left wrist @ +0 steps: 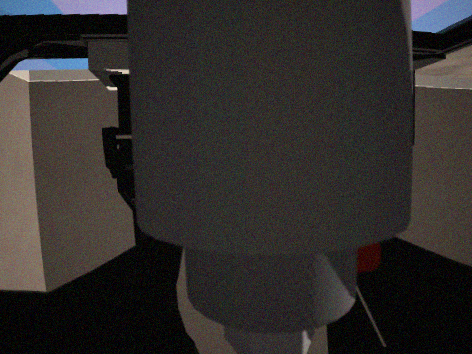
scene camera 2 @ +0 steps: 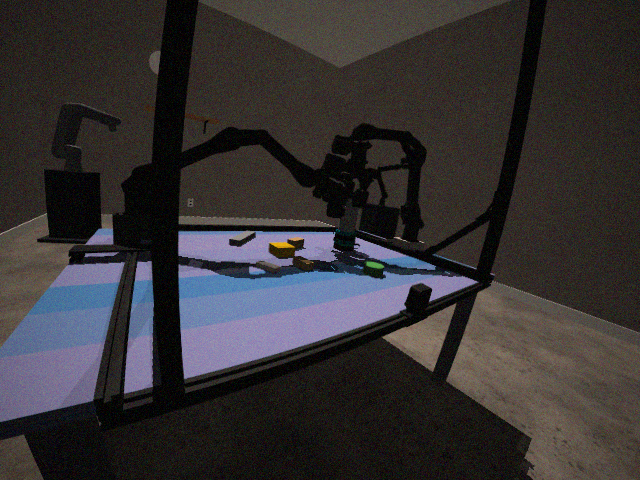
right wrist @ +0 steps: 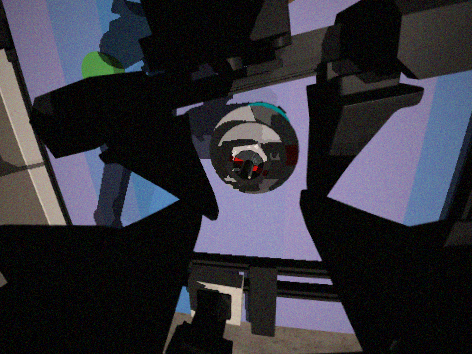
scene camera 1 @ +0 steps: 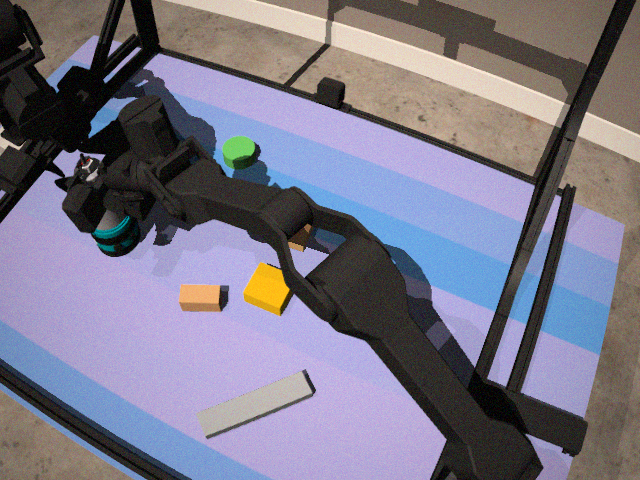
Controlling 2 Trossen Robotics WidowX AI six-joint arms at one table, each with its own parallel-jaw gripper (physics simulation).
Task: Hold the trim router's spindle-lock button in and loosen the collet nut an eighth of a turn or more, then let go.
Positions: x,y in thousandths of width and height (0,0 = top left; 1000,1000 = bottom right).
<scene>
my left gripper: left wrist 554,657; scene camera 2 557,424; right wrist 554,597; scene camera 1 105,345
my right gripper: left wrist 550,832; scene camera 2 554,414; right wrist 533,558; scene camera 1 116,332
</scene>
